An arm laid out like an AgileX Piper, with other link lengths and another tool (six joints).
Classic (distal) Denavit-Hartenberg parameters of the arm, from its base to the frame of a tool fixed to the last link. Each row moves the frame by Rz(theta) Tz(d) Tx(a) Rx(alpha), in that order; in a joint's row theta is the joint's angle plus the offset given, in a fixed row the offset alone. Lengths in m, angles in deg.
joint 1: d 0.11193  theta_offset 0  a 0  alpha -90
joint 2: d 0  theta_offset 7.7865  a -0.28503  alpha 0
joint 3: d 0  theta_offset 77.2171  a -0.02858  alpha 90
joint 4: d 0.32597  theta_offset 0  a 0  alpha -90
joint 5: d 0  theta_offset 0  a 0  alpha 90
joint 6: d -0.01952  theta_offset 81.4  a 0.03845  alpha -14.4
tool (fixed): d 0.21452  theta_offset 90  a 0  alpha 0
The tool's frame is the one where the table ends.
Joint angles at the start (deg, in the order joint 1, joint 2, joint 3, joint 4, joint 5, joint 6):
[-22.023 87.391 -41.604 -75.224 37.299 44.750]
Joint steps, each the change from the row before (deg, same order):
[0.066 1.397 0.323 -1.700 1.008 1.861]
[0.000 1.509 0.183 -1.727 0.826 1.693]
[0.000 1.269 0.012 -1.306 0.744 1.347]
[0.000 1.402 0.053 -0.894 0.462 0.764]
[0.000 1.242 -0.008 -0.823 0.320 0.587]
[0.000 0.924 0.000 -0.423 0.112 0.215]
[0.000 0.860 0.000 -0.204 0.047 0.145]
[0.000 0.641 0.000 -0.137 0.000 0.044]
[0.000 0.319 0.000 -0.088 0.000 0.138]
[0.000 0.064 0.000 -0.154 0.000 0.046]
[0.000 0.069 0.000 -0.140 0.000 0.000]
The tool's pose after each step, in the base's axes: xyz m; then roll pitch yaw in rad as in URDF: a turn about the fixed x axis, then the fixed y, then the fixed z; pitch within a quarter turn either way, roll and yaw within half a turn. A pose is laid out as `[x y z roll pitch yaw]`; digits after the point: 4 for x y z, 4 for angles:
[0.3683 -0.2175 0.0595 2.2168 -0.3748 0.3154]
[0.3660 -0.2203 0.0503 2.2123 -0.3524 0.3088]
[0.3645 -0.2229 0.0434 2.2074 -0.3356 0.3027]
[0.3627 -0.2241 0.0344 2.2110 -0.3148 0.2989]
[0.3614 -0.2249 0.0267 2.2139 -0.2967 0.2985]
[0.3603 -0.2249 0.0206 2.2193 -0.2829 0.2989]
[0.3592 -0.2247 0.0146 2.2266 -0.2712 0.2974]
[0.3583 -0.2243 0.0101 2.2326 -0.2622 0.2972]
[0.3579 -0.2242 0.0080 2.2353 -0.2590 0.2962]
[0.3580 -0.2243 0.0077 2.2346 -0.2577 0.2979]
[0.3580 -0.2243 0.0073 2.2341 -0.2558 0.2999]

